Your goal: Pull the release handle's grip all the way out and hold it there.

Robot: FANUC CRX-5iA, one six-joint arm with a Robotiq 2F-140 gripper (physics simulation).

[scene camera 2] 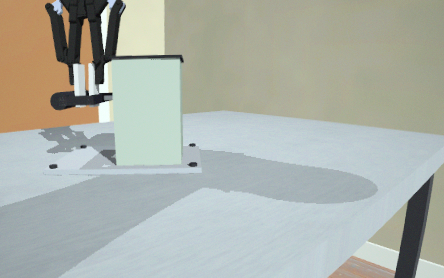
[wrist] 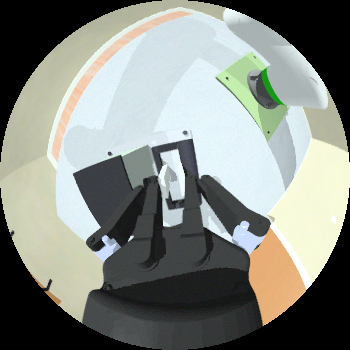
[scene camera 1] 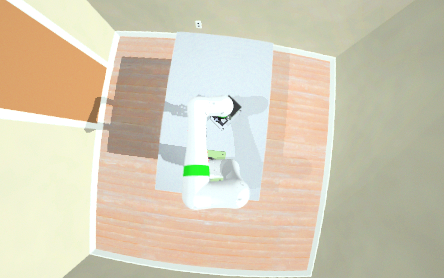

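The release handle is a dark, open rectangular frame with a thick round grip [scene camera 2: 60, 100] [wrist: 187, 152] at its outer side. A short metal rod [scene camera 2: 108, 97] joins it to the pale green housing [scene camera 2: 147, 110] [wrist: 136, 165], which has a dark top [scene camera 1: 235, 106]. My gripper [scene camera 2: 86, 86] [wrist: 173, 169] points down with its white fingertips inside the frame's opening, between grip and housing. The fingers stand a little apart, with a narrow gap between them. In scene camera 2 their tips reach down to the frame's level. Whether they touch its inner sides is hard to tell. The arm hides the fingers in scene camera 1.
The housing stands on a bolted light base plate [scene camera 2: 150, 170] [wrist: 170, 136] on the pale table [scene camera 1: 220, 60] [scene camera 2: 300, 235]. The white arm [scene camera 1: 197, 140] reaches over the table from its green mounting plate [scene camera 1: 217, 154] [wrist: 240, 85]. The housing's dark top is close beside the fingers.
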